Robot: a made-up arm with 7 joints.
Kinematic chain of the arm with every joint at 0, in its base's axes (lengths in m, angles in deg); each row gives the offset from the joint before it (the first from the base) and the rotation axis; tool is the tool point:
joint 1: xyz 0 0 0 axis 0 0.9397 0.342
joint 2: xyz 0 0 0 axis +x
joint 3: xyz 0 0 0 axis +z
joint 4: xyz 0.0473 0 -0.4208 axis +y
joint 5: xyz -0.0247 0 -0.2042 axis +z
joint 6: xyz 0 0 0 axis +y
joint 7: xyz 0 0 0 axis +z
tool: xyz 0 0 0
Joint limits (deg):
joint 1: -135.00..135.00
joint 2: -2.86..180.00
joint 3: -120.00..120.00
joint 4: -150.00..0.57
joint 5: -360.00..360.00
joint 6: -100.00..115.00
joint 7: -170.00..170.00
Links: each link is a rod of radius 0.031 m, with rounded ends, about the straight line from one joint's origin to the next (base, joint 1, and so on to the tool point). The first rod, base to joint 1, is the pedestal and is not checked.
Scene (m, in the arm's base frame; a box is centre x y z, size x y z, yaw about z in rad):
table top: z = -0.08
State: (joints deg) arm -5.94 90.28 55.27 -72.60 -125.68 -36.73 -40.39
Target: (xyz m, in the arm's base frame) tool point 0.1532 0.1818 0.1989
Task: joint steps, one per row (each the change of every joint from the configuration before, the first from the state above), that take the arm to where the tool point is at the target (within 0.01 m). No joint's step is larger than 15 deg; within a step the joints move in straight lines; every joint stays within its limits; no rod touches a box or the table.
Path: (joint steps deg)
1: 3.01 4.59 -1.85 -12.80 0.00 0.00 0.00
2: 3.00 4.58 -1.84 -12.81 0.00 0.00 0.00
3: 3.01 4.59 -1.85 -12.80 0.00 0.00 0.00
4: 3.01 4.59 -1.84 -12.80 0.00 0.00 0.00
5: 3.00 4.59 -1.85 -12.81 0.00 0.00 0.00
6: 3.01 4.58 -1.85 -12.80 0.00 0.00 0.00

